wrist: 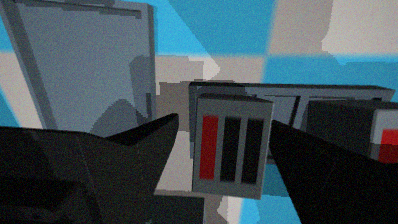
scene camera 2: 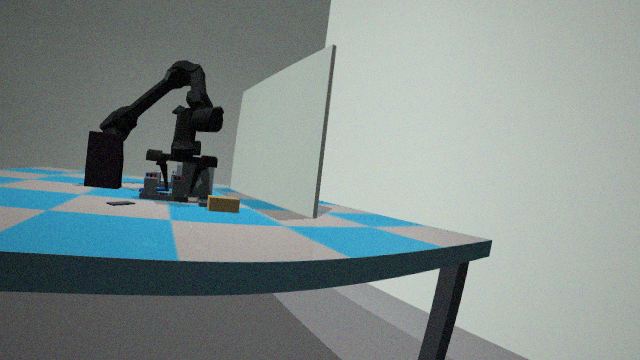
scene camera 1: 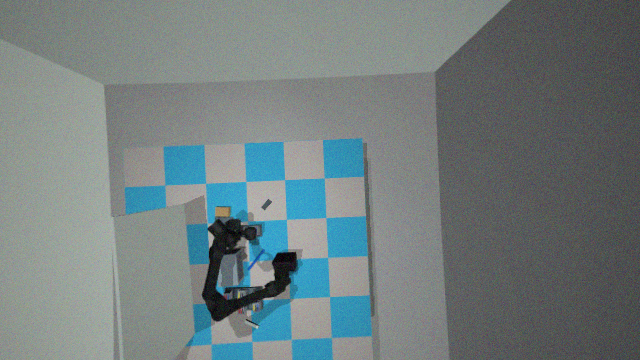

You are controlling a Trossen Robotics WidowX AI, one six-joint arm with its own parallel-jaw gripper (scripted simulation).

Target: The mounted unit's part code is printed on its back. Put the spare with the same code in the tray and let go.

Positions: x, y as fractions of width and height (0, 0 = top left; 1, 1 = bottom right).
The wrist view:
my gripper: 0.56, 0.55
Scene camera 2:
tall white panel: 0.44, 0.37
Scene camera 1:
tall white panel: 0.24, 0.84
